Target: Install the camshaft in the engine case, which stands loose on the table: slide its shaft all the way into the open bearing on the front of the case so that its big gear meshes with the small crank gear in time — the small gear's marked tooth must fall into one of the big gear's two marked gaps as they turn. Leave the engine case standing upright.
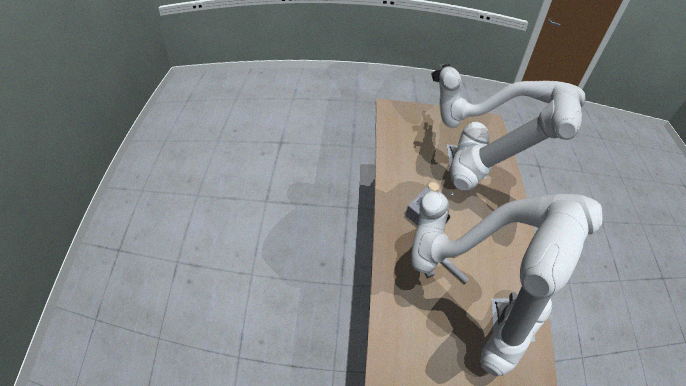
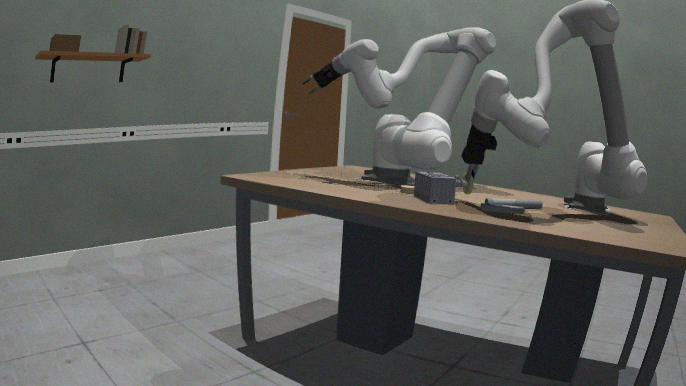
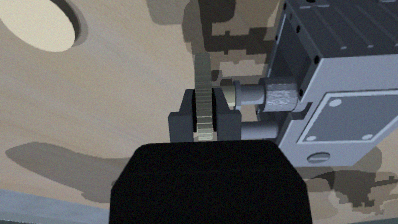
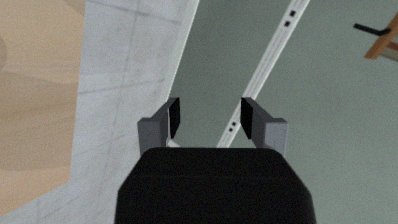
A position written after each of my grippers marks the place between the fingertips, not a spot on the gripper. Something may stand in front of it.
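Observation:
I see an engine case (image 2: 434, 188), and I find the engine case in image 3 as well (image 3: 323, 106), though in image 4 the engine case is out of frame. A camshaft (image 3: 236, 95) is here too; in image 4 the camshaft is out of frame. My left gripper (image 3: 203, 101) is visible to me, and so is my right gripper (image 4: 210, 110).

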